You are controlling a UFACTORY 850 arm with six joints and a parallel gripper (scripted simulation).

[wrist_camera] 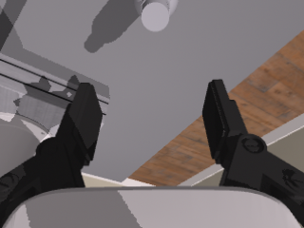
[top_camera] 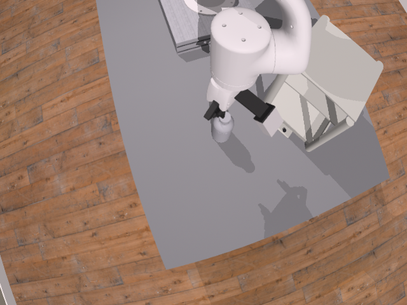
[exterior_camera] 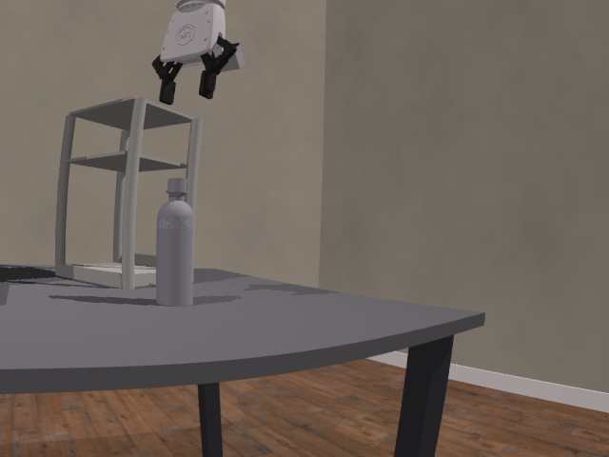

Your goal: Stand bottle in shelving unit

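My gripper is now 20 cm above the grey bottle. Round my hand: shelving unit: 31 cm to the left, 15 cm below, 2 cm ahead.
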